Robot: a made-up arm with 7 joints. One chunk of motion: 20 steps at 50 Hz.
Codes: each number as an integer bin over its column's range. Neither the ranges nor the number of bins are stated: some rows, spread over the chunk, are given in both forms.
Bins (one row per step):
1: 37 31 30 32 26 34
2: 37 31 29 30 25 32
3: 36 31 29 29 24 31
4: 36 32 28 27 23 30
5: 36 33 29 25 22 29
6: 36 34 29 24 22 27
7: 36 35 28 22 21 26
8: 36 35 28 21 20 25
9: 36 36 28 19 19 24
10: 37 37 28 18 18 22
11: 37 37 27 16 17 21
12: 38 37 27 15 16 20
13: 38 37 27 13 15 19
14: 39 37 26 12 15 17
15: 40 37 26 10 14 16
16: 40 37 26 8 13 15
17: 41 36 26 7 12 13
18: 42 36 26 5 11 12
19: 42 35 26 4 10 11
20: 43 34 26 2 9 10
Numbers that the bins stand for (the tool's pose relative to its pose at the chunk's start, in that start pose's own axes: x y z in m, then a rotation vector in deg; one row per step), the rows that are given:
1: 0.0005 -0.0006 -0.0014 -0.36 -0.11 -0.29
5: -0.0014 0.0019 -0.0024 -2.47 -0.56 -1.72
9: -0.0014 0.0057 -0.0033 -4.29 -0.89 -3.15
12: 0.0024 0.0070 -0.0043 -5.50 -1.22 -4.30
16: 0.0062 0.0070 -0.0052 -7.61 -1.56 -5.73
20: 0.0119 0.0032 -0.0052 -9.43 -2.01 -7.16
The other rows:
2: 0.0005 -0.0006 -0.0024 -0.96 -0.22 -0.86
3: -0.0014 -0.0006 -0.0024 -1.27 -0.33 -1.15
4: -0.0014 0.0006 -0.0033 -1.87 -0.44 -1.43
6: -0.0014 0.0032 -0.0024 -2.78 -0.56 -2.29
7: -0.0014 0.0044 -0.0033 -3.38 -0.67 -2.58
8: -0.0014 0.0044 -0.0033 -3.68 -0.78 -2.87
10: 0.0005 0.0070 -0.0033 -4.59 -1.00 -3.72
11: 0.0005 0.0070 -0.0043 -5.19 -1.11 -4.01
13: 0.0024 0.0070 -0.0043 -6.10 -1.34 -4.58
14: 0.0043 0.0070 -0.0052 -6.40 -1.34 -5.15
15: 0.0062 0.0070 -0.0052 -7.01 -1.45 -5.44
17: 0.0081 0.0057 -0.0052 -7.91 -1.67 -6.30
18: 0.0100 0.0057 -0.0052 -8.52 -1.78 -6.59
19: 0.0100 0.0044 -0.0052 -8.82 -1.89 -6.87

